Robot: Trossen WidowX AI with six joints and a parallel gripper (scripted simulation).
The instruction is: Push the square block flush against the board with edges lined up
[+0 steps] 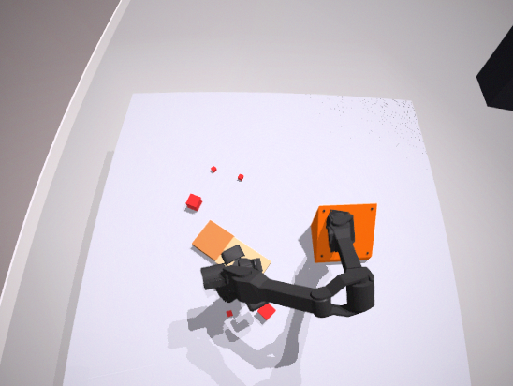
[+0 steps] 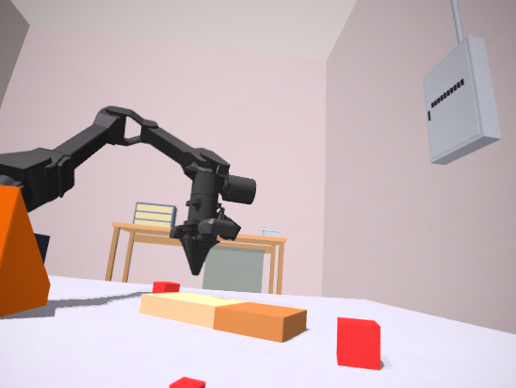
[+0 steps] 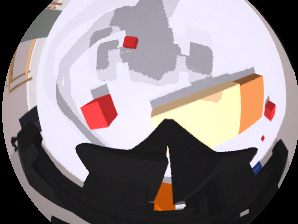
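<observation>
Right now the board is 20 mm ahead of my gripper tip, 70 mm to the right of it and 50 mm below it. Also, from my gripper tip: square block 130 mm ahead, 130 mm to the right, 50 mm below.
</observation>
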